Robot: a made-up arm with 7 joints.
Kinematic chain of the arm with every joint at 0, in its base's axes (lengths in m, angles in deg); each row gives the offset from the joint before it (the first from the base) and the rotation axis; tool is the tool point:
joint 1: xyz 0 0 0.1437 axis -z
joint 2: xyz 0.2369 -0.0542 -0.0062 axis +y
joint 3: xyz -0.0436 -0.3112 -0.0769 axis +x
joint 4: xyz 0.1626 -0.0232 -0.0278 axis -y
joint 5: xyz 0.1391 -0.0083 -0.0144 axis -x
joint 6: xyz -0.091 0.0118 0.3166 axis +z
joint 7: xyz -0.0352 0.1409 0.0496 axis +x
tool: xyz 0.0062 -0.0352 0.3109
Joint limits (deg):
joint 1: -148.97..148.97
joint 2: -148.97..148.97
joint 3: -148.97..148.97
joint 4: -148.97..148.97
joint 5: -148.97..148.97
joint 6: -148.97..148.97
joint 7: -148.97..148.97
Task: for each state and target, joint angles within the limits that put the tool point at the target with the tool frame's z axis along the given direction. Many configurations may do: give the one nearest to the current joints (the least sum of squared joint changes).
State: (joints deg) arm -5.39 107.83 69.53 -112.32 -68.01 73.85 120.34
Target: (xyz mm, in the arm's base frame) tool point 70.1 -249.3 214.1 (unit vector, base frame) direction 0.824 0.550 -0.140
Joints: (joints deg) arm -8.72 129.71 96.52 -112.16 -80.21 79.95 139.25
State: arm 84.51 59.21 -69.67 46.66 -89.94 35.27 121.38
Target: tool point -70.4 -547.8 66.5 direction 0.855 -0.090 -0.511
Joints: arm 85.17 76.33 -101.43 74.03 -70.75 70.08 84.46
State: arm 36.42 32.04 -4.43 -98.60 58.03 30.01 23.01
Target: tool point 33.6 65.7 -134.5 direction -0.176 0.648 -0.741
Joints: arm 30.85 56.52 -17.58 -108.38 99.43 37.50 53.64
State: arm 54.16 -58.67 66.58 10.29 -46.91 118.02 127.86
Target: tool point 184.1 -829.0 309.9 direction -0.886 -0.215 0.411
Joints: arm 17.32 -74.48 35.41 20.39 -85.38 148.97 92.82
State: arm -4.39 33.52 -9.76 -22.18 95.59 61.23 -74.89
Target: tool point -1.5 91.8 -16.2 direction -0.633 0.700 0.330
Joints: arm 22.68 11.21 -30.55 -34.02 86.95 75.85 -75.30
